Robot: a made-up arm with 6 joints. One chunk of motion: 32 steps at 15 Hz.
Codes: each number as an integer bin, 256 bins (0 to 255) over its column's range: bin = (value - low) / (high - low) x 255, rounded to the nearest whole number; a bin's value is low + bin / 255 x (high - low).
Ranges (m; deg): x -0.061..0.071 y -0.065..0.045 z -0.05..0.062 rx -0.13..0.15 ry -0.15..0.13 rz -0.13..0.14
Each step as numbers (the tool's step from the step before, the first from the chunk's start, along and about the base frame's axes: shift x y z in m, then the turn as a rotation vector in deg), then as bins.
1 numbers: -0.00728 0.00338 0.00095 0.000 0.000 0.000
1 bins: 104 159 116 118 137 123
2 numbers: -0.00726 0.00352 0.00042 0.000 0.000 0.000
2 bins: 104 159 115 118 137 123
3 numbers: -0.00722 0.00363 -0.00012 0.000 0.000 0.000
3 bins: 104 159 114 118 137 123
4 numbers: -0.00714 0.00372 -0.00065 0.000 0.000 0.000
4 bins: 104 159 112 118 137 123
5 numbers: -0.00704 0.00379 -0.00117 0.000 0.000 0.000
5 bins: 104 159 111 118 137 123
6 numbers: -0.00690 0.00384 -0.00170 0.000 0.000 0.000
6 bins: 105 160 110 118 137 123
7 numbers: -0.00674 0.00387 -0.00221 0.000 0.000 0.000
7 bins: 105 160 109 118 137 123
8 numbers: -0.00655 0.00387 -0.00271 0.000 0.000 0.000
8 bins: 105 160 108 118 137 123
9 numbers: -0.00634 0.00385 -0.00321 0.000 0.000 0.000
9 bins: 106 160 107 118 137 123
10 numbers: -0.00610 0.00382 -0.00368 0.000 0.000 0.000
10 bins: 106 160 105 118 137 123
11 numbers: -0.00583 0.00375 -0.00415 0.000 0.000 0.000
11 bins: 107 159 104 118 137 123
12 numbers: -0.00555 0.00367 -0.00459 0.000 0.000 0.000
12 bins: 107 159 103 118 137 123
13 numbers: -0.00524 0.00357 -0.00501 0.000 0.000 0.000
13 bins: 108 159 102 118 137 123
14 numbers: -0.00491 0.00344 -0.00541 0.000 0.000 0.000
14 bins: 108 159 102 118 137 123
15 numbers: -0.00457 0.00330 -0.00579 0.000 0.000 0.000
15 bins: 109 158 101 118 137 123
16 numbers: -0.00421 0.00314 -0.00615 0.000 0.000 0.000
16 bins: 110 158 100 118 137 123
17 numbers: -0.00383 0.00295 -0.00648 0.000 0.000 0.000
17 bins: 110 158 99 118 137 123
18 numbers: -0.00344 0.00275 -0.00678 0.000 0.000 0.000
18 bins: 111 157 98 118 137 123
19 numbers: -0.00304 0.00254 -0.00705 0.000 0.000 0.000
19 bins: 112 157 98 118 137 123
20 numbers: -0.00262 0.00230 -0.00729 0.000 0.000 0.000
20 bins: 113 156 97 118 137 123
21 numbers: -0.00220 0.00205 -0.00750 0.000 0.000 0.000
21 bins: 114 155 97 118 137 123
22 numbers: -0.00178 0.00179 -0.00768 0.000 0.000 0.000
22 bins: 114 155 96 118 137 123
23 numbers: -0.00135 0.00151 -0.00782 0.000 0.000 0.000
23 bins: 115 154 96 118 137 123
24 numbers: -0.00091 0.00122 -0.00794 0.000 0.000 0.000
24 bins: 116 154 96 118 137 123
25 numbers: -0.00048 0.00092 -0.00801 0.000 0.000 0.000
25 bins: 117 153 96 118 137 123
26 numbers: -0.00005 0.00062 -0.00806 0.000 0.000 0.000
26 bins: 118 152 95 118 137 123
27 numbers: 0.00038 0.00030 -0.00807 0.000 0.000 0.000
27 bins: 119 151 95 118 137 123
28 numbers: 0.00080 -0.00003 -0.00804 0.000 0.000 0.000
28 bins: 119 151 96 118 137 123
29 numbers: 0.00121 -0.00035 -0.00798 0.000 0.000 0.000
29 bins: 120 150 96 118 137 123
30 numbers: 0.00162 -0.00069 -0.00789 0.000 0.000 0.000
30 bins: 121 149 96 118 137 123
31 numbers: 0.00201 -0.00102 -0.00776 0.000 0.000 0.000
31 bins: 122 148 96 118 137 123
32 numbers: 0.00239 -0.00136 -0.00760 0.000 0.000 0.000
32 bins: 122 148 97 118 137 123
